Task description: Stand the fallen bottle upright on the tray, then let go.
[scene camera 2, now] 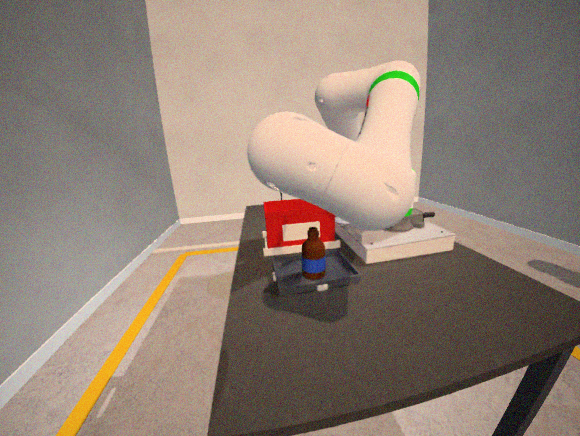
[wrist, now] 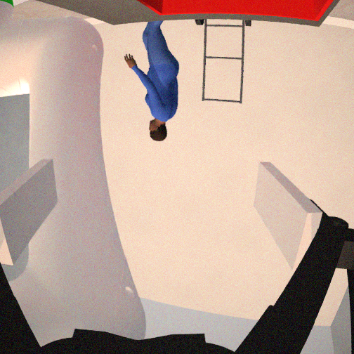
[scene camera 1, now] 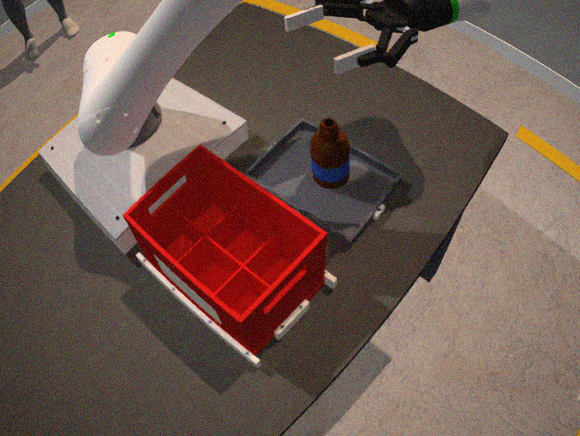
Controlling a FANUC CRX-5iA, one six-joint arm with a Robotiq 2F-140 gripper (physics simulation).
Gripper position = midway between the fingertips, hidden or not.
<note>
In view: my gripper (scene camera 1: 308, 43) and a brown bottle (scene camera 1: 330, 151).
My gripper is seen too in the wrist view (wrist: 154, 182). The wrist view does not show the brown bottle: it is out of frame.
</note>
